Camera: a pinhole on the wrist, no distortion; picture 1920 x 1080 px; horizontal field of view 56.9 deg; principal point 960.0 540.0 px. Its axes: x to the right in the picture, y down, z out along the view. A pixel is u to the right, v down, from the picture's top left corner.
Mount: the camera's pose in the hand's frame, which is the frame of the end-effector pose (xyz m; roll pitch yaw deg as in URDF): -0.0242 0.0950 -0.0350 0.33 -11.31 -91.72
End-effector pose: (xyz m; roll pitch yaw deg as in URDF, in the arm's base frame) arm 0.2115 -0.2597 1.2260 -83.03 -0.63 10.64
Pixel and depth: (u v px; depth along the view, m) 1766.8 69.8 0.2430
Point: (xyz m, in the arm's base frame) 0.0793 -0.0532 1.2164
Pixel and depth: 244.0 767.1 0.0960
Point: 0.1896 -0.1930 1.0818
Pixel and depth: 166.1 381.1 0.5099
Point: 0.0670 0.1892 0.8591
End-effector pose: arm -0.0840 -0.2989 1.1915 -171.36 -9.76 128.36
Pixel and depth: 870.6 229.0 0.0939
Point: 0.0184 -0.2530 1.1125
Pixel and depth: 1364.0 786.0 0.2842
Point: -0.0837 -0.2242 0.9310
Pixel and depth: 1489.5 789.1 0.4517
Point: -0.1645 -0.2236 0.7666
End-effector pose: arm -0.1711 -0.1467 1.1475 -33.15 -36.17 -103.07
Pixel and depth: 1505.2 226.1 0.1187
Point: -0.0440 -0.1205 1.1433
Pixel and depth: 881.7 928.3 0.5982
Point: 0.3359 -0.1538 1.4773
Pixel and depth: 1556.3 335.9 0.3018
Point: 0.0624 -0.0257 1.2761
